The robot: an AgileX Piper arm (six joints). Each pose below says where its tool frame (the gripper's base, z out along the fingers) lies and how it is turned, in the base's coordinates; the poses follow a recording.
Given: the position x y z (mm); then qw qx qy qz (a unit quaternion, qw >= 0).
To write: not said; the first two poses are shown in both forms.
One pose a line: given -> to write
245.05 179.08 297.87 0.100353 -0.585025 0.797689 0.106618 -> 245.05 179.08 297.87 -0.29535 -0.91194 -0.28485 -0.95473 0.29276 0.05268
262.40 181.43 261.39 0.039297 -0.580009 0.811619 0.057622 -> 262.40 181.43 261.39 -0.32409 -0.93696 -0.13063 -0.94602 0.32054 0.04795
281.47 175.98 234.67 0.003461 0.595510 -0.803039 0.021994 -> 281.47 175.98 234.67 -0.29071 -0.95628 0.03175 -0.95659 0.28977 -0.03120
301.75 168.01 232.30 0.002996 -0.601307 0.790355 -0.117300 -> 301.75 168.01 232.30 -0.27684 -0.95120 0.13633 -0.94979 0.24934 -0.18902
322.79 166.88 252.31 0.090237 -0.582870 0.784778 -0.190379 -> 322.79 166.88 252.31 -0.30424 -0.94920 0.08030 -0.88049 0.24804 -0.40400
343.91 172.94 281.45 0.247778 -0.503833 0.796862 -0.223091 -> 343.91 172.94 281.45 -0.36952 -0.91352 -0.17009 -0.69242 0.39277 -0.60522
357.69 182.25 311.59 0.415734 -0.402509 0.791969 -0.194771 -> 357.69 182.25 311.59 -0.33030 -0.79950 -0.50170 -0.47560 0.60010 -0.64318
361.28 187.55 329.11 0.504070 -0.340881 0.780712 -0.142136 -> 361.28 187.55 329.11 -0.25943 -0.67555 -0.69016 -0.38897 0.72720 -0.56559
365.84 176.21 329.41 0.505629 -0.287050 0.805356 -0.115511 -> 365.84 176.21 329.41 -0.32388 -0.57917 -0.74811 -0.34554 0.80852 -0.47634
